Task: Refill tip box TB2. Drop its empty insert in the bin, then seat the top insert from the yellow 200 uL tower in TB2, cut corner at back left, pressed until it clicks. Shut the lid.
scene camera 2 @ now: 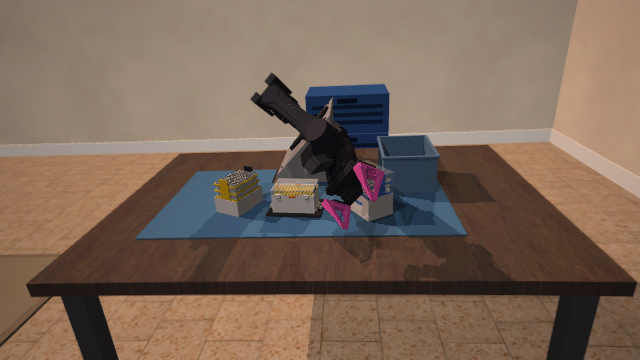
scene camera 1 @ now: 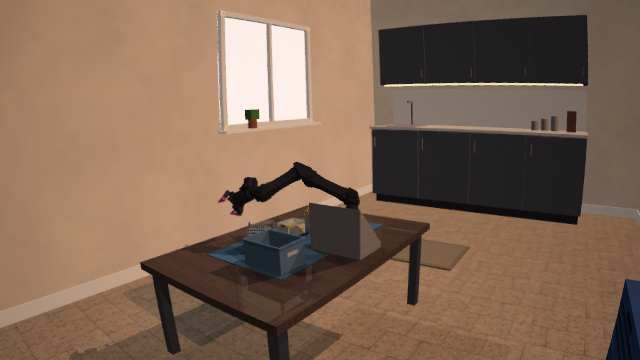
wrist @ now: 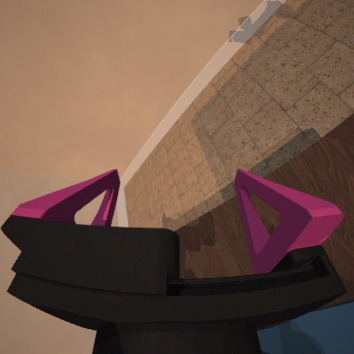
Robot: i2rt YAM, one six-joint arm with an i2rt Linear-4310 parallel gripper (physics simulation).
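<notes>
My gripper (scene camera 1: 226, 206) (scene camera 2: 360, 214) (wrist: 176, 175) is open and empty, its two pink fingers wide apart, above the table on the window-wall side. A white tip box (scene camera 2: 295, 205) (scene camera 1: 291, 226) stands on a black base; yellow rows show at its top under or against clear lid walls. No TB2 label is readable, and I cannot tell whether the lid is fully shut. The yellow tower (scene camera 2: 238, 192) (scene camera 1: 307, 215) has stacked yellow-edged inserts on a white base. In scene camera 2 it stands left of the box. The blue-grey bin (scene camera 2: 410, 174) (scene camera 1: 274, 254) stands at the back right there.
A blue-and-white tip tower (scene camera 2: 374, 205) (scene camera 1: 258, 228) stands right of the tip box in scene camera 2, partly behind my fingers. A grey slanted panel (scene camera 1: 336, 231) stands beside the arm. Blue mat (scene camera 2: 170, 215) lies on the wooden table (scene camera 2: 280, 260).
</notes>
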